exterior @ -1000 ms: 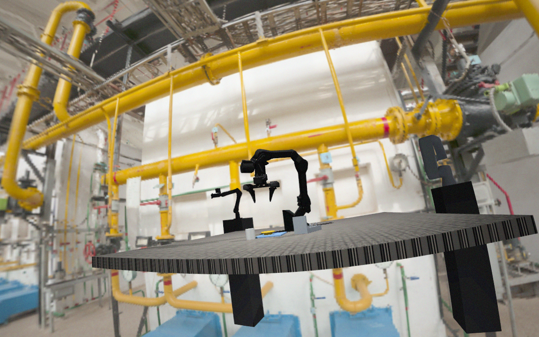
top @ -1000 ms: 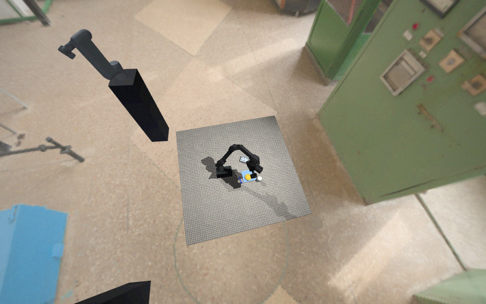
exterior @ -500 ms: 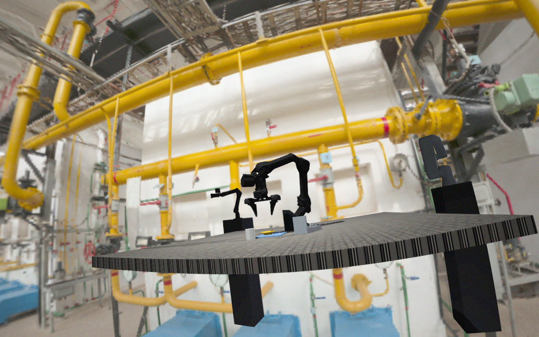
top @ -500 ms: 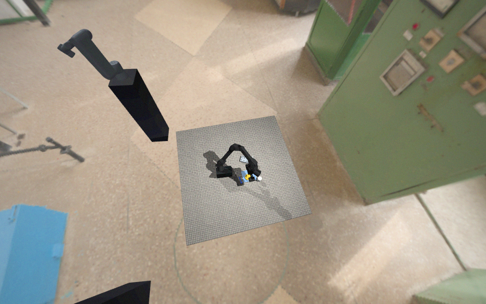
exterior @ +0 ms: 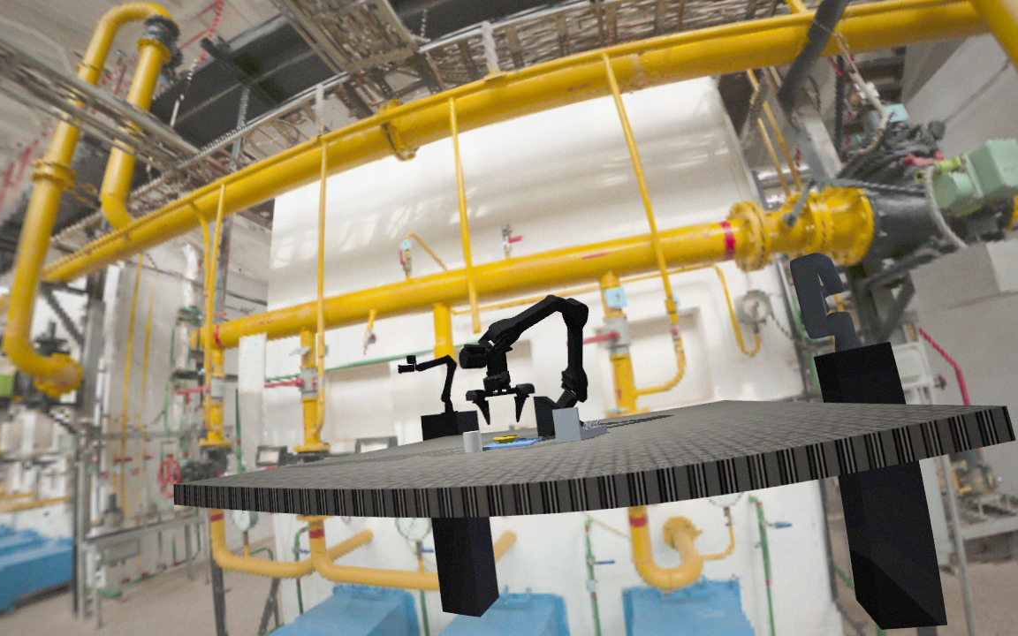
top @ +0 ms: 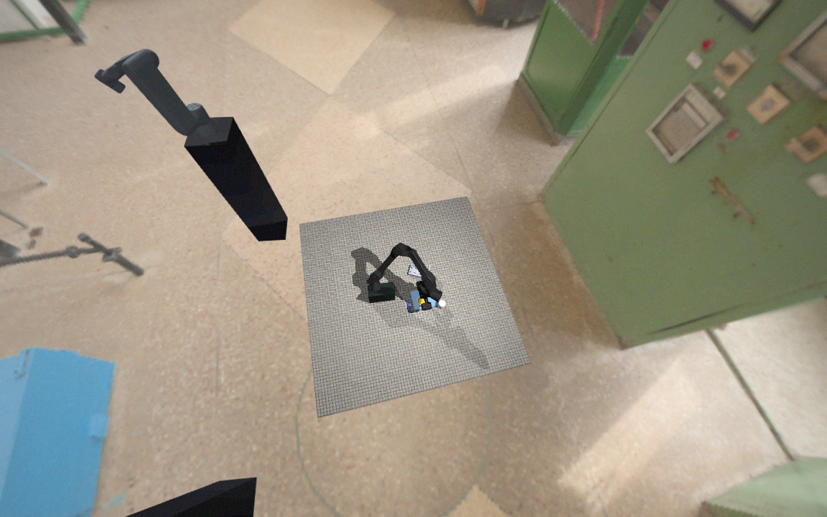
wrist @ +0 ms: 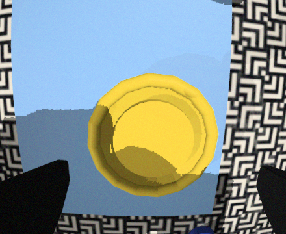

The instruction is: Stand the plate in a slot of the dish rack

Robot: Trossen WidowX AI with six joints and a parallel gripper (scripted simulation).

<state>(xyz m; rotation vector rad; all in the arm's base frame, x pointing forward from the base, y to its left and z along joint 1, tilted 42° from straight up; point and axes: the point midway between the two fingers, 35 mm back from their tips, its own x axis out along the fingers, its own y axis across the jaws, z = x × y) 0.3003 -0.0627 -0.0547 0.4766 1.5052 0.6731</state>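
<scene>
Now: gripper tip 40 mm above the yellow plate. Round my gripper tip: white cup 120 mm ahead, 30 mm to the right, 30 mm below; blue utensil 90 mm behind, 50 mm below, 30 mm to the right; grey dish rack 220 mm to the left, 30 mm below.
</scene>
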